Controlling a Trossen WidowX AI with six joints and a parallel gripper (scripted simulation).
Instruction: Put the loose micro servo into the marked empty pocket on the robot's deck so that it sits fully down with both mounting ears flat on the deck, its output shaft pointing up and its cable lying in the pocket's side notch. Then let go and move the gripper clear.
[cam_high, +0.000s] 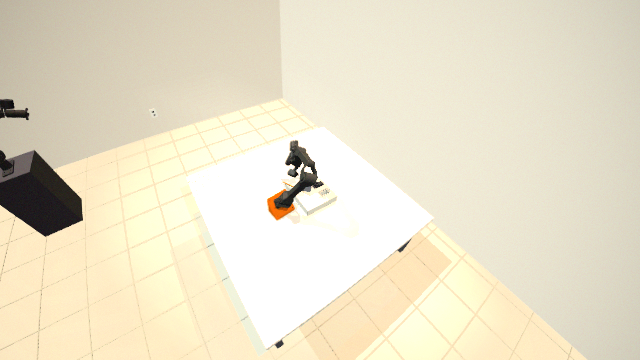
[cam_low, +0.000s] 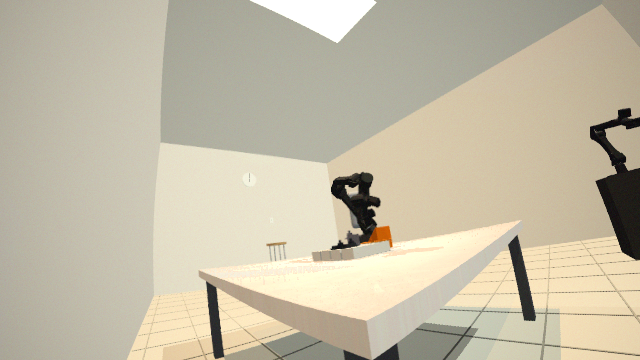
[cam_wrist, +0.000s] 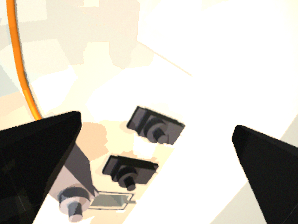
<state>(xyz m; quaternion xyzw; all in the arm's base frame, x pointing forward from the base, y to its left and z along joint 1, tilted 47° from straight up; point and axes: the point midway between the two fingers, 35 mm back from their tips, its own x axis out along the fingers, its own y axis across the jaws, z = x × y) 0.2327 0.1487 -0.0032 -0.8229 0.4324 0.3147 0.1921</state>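
Now: the white robot deck 12 cm below my gripper tip, 11 cm to the right of it and 4 cm behind it.
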